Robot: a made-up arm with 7 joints.
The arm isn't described. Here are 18 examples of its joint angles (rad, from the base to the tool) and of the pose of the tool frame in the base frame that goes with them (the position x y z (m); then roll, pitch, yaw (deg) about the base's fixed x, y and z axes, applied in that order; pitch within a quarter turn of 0, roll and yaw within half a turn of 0).
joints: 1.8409 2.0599 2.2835 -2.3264 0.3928 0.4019 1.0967
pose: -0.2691 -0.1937 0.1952 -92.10 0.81 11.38
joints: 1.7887 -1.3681 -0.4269 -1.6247 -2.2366 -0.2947 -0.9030
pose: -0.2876 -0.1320 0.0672 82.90 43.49 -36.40
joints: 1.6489 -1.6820 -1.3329 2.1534 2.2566 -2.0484 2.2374
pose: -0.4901 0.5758 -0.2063 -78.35 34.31 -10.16
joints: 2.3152 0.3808 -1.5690 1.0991 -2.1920 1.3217 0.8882
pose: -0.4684 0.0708 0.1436 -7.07 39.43 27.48
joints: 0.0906 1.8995 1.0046 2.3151 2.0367 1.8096 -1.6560
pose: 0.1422 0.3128 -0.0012 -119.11 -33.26 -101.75
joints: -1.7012 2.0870 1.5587 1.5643 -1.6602 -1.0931 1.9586
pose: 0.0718 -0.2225 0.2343 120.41 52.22 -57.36
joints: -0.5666 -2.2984 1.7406 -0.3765 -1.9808 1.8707 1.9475
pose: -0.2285 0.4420 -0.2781 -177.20 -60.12 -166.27
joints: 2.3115 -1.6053 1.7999 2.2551 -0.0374 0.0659 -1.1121
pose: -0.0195 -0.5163 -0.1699 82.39 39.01 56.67
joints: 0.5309 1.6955 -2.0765 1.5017 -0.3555 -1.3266 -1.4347
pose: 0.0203 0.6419 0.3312 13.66 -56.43 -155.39
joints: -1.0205 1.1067 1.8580 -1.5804 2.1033 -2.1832 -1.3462
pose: 0.7212 0.6049 0.2776 -150.25 -44.89 -55.58
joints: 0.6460 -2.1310 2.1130 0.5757 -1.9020 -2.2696 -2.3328
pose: -0.2593 0.5481 0.0726 40.18 6.71 -176.64
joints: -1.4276 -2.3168 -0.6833 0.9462 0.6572 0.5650 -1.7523
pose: 0.7742 0.1406 0.3055 -40.77 -63.46 -130.97
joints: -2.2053 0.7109 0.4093 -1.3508 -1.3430 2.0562 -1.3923
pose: 0.3286 0.2124 0.0950 30.53 45.60 -158.89
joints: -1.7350 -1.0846 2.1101 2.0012 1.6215 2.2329 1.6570
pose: 0.1976 0.0543 0.1309 135.43 7.72 -74.89
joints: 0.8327 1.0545 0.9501 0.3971 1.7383 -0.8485 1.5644
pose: -0.6531 -0.1313 0.0137 -156.63 5.77 -67.30
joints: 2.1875 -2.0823 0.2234 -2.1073 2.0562 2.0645 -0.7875
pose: 0.0150 -0.1343 0.2433 40.83 33.05 156.04
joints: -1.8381 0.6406 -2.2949 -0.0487 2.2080 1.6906 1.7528
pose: 0.2908 -0.1015 0.2318 -4.56 50.97 -1.44
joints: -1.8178 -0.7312 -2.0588 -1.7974 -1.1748 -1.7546 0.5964
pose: 0.1329 -0.1417 0.1122 -169.73 -16.70 -156.08
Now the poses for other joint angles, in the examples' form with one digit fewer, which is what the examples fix.
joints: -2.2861 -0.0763 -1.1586 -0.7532 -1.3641 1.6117 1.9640
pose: -0.310 -0.198 0.062 163.7 51.1 -70.4
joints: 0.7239 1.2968 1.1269 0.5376 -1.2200 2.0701 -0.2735
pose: -0.321 0.015 0.127 95.4 -8.4 173.3
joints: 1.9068 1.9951 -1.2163 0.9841 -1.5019 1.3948 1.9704
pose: -0.464 0.312 -0.192 -173.3 24.3 -131.4
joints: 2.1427 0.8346 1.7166 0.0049 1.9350 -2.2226 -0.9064
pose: -0.390 -0.485 0.602 -84.9 -18.1 66.6
